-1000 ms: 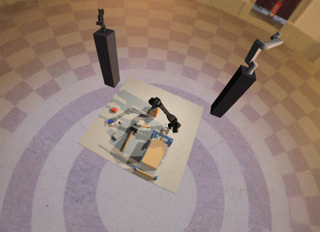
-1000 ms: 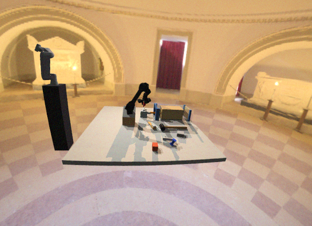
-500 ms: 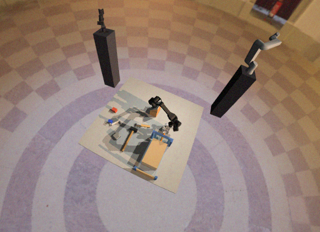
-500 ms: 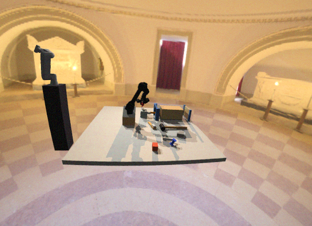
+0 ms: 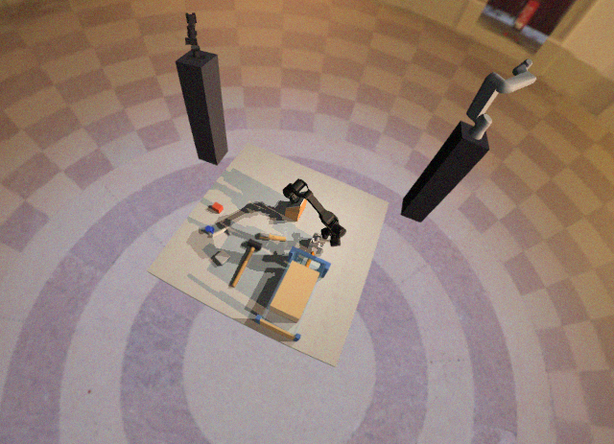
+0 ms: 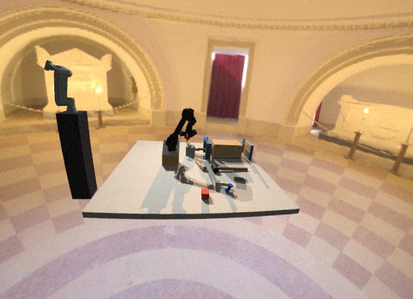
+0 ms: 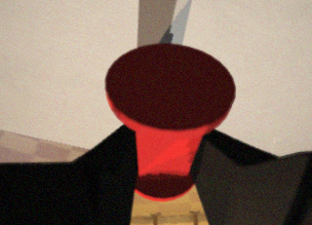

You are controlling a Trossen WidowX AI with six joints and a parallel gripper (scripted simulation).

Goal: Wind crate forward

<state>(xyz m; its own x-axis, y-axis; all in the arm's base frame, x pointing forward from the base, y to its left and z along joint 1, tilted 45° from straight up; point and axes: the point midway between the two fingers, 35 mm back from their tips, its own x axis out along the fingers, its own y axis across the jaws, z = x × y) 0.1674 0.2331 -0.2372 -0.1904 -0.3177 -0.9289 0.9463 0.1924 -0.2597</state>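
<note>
My gripper tip is now 20 mm short of the red-knobbed handle, 50 mm to the left of it and 30 mm above it. Also, from my gripper tip: winch: 20 mm ahead, 120 mm to the right, 100 mm below; then red knob: 10 mm ahead, 20 mm to the right; then frame: 190 mm ahead, 120 mm to the right, 30 mm below.
</note>
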